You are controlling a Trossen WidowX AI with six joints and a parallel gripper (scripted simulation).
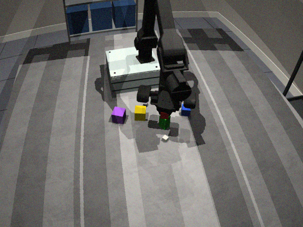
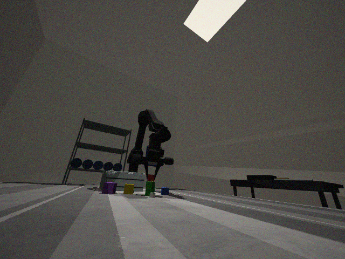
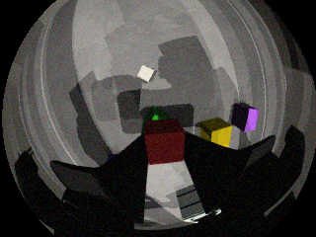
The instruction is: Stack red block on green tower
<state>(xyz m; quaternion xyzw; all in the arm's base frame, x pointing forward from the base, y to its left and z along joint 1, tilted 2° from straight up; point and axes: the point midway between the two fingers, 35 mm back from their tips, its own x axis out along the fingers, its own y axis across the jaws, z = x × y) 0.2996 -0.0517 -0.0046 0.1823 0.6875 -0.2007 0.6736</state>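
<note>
The red block lies 1 cm above my gripper tip. The rest, counted from my gripper tip: yellow block 8 cm behind, 6 cm to the right, 5 cm below; green block 2 cm below; small white cube 6 cm ahead, 2 cm to the right, 6 cm below.
</note>
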